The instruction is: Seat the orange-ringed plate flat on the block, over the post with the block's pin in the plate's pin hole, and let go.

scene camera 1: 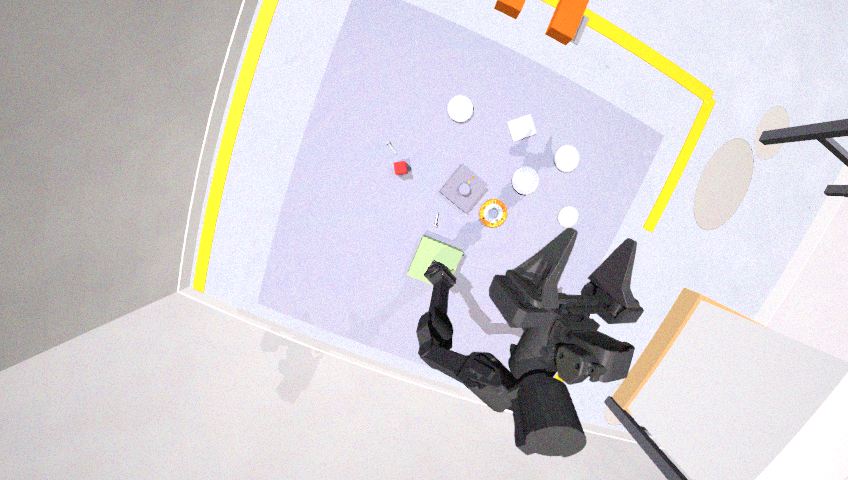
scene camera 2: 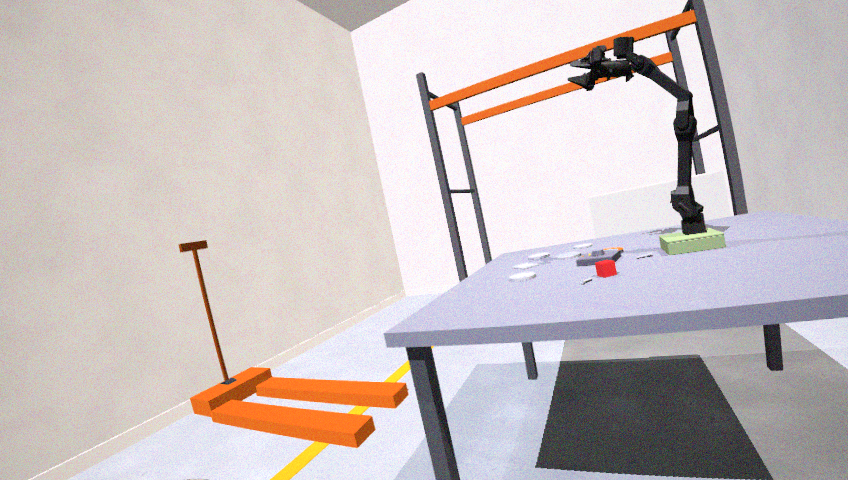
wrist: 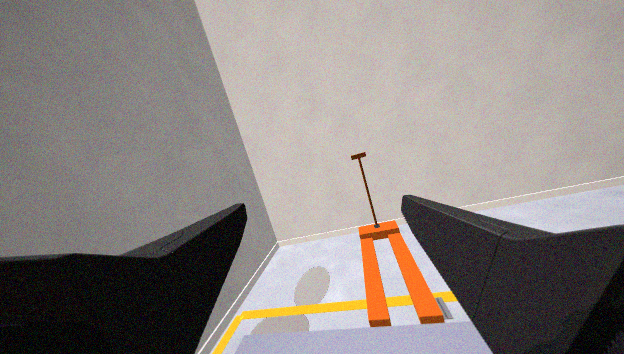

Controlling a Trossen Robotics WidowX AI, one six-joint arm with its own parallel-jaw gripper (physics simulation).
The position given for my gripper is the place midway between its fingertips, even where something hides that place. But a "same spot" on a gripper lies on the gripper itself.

Scene:
my gripper: scene camera 1; scene camera 2; wrist 324,206
same spot on my gripper: (scene camera 1: 534,282) = (scene camera 2: 588,61)

